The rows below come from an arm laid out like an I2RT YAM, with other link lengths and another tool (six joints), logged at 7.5 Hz.
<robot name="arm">
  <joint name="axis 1" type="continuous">
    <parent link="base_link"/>
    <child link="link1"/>
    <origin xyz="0 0 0.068" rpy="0 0 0"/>
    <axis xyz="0 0 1"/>
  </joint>
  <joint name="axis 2" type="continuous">
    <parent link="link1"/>
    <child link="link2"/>
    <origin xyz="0.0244 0.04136 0.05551" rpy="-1.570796 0 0"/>
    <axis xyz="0 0 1"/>
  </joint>
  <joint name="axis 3" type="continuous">
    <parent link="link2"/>
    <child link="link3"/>
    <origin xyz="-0.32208 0 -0.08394" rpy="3.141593 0 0"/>
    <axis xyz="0 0 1"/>
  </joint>
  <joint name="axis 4" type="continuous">
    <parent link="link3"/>
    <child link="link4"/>
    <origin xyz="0.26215 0.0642 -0.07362" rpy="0 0 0"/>
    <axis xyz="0 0 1"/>
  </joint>
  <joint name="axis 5" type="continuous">
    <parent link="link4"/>
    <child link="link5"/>
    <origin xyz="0.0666 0.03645 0.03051" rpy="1.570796 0 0"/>
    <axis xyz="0 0 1"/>
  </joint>
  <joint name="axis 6" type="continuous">
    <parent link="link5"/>
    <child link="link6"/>
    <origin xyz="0.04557 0 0.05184" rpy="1.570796 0 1.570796"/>
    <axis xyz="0 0 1"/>
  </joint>
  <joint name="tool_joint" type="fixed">
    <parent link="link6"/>
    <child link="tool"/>
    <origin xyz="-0.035 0.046 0.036" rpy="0.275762 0 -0.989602"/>
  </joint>
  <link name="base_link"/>
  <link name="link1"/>
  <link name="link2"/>
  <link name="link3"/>
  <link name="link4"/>
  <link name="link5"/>
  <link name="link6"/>
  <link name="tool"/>
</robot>
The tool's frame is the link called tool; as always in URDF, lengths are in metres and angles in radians. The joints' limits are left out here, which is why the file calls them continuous.
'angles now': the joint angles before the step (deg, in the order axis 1, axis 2, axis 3, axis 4, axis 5, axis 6). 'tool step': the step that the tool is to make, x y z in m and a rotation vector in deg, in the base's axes. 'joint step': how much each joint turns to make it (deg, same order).
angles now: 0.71 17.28 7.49 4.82 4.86 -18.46
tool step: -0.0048 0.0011 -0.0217 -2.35 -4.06 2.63
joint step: -0.02 -6.90 -5.61 2.90 -2.53 -2.53
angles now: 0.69 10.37 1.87 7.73 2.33 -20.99
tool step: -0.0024 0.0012 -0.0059 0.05 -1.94 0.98
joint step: -0.30 -3.99 -1.59 -0.46 -1.28 0.04
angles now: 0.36 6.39 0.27 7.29 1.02 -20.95
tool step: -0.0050 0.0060 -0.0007 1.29 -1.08 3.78
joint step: -1.05 -4.13 0.00 -3.02 -4.79 1.44
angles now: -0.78 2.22 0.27 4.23 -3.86 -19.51
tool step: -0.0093 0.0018 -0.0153 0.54 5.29 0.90
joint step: -0.06 -2.03 0.01 -7.30 -0.96 0.46
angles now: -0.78 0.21 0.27 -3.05 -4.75 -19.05
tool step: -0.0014 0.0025 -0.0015 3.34 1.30 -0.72
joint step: 0.02 0.00 0.00 -1.09 0.53 3.37
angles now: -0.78 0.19 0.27 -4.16 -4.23 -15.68
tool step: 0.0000 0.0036 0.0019 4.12 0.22 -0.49
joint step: 0.09 0.01 0.03 0.00 0.29 4.16
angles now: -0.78 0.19 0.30 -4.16 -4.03 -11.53
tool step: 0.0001 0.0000 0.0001 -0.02 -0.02 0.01
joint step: 0.02 0.07 0.00 0.09 0.01 -0.02
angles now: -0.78 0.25 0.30 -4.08 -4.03 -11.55
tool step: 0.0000 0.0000 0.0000 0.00 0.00 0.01
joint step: -0.03 0.00 0.00 0.00 -0.04 0.00
